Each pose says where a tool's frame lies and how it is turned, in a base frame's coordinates. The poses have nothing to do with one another.
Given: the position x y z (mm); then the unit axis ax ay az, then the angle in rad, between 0 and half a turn.
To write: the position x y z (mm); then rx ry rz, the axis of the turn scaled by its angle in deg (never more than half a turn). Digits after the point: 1 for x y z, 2 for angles.
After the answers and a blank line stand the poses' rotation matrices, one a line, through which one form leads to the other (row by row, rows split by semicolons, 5 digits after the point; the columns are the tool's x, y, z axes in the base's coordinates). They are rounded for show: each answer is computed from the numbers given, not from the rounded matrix.
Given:
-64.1 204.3 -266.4 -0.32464 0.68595 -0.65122 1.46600
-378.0 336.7 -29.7 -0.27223 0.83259 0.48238 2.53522
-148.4 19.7 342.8 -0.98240 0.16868 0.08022 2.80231
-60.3 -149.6 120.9 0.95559 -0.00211 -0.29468 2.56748
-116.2 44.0 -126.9 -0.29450 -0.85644 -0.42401 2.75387
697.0 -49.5 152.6 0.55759 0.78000 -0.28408 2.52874
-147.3 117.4 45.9 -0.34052 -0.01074 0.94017 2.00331
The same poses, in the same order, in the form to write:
-64.1 204.3 -266.4 -27.27 57.62 -54.70
-378.0 336.7 -29.7 -39.54 120.94 70.07
-148.4 19.7 342.8 -157.73 27.08 12.88
-60.3 -149.6 120.9 140.57 -0.31 -43.35
-116.2 44.0 -126.9 -46.47 -135.13 -66.90
697.0 -49.5 152.6 80.79 113.01 -41.16
-147.3 117.4 45.9 -39.09 -1.23 107.91

0.19897 0.44825 0.87148; -0.84704 0.52591 -0.07712; -0.49289 -0.72283 0.48433
-0.68672 -0.68780 0.23526; -0.13800 0.44110 0.88678; -0.71371 0.57650 -0.39783
0.93221 -0.34867 -0.09699; -0.29528 -0.88771 0.35325; -0.20926 -0.30066 -0.93049
0.84024 0.15633 -0.51919; -0.16375 -0.83967 -0.51783; -0.51690 0.52012 -0.67992
-0.75875 0.64603 -0.08333; 0.32541 0.48676 0.81067; 0.56428 0.58798 -0.57955
-0.25278 0.95409 0.16069; 0.62728 0.28806 -0.72356; -0.73663 -0.08211 -0.67130
-0.25460 -0.84841 -0.46409; 0.85879 -0.41899 0.29483; -0.44459 -0.32349 0.83528

